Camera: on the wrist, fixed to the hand. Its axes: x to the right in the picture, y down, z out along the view.
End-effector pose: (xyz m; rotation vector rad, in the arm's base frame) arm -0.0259 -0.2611 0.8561 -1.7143 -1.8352 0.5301
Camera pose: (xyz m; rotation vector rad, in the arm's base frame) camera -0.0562 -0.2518 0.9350 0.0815 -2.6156 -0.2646
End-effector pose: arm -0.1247 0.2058 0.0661 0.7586 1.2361 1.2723
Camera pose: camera -0.1453 0.2026 -0.0164 -0.3782 1.1111 0.0007
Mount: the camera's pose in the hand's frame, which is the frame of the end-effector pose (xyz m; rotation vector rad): 0.0204 -0.0724 -0.0397 -0.1939 -0.0960 -1.5959
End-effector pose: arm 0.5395 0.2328 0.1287 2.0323 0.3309 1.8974
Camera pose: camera 0.5060 0.3106 0.1205 0.9640 1.1903 0.7250
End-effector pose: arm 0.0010 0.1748 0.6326 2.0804 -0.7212 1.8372
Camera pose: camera 0.0074 0.2521 0.6675 1.6030 0.6489 0.6717
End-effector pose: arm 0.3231 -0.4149 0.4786 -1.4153 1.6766 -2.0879
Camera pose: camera 0.3155 -0.3712 0.5512 1.8448 -0.2622 1.1010
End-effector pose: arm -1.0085 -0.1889 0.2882 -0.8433 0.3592 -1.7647
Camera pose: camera -1.0901 -0.1880 0.3122 1.2272 0.3053 2.4794
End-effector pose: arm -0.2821 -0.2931 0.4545 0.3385 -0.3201 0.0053
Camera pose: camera -0.2463 -0.3494 0.4018 0.3255 -0.0720 -1.6013
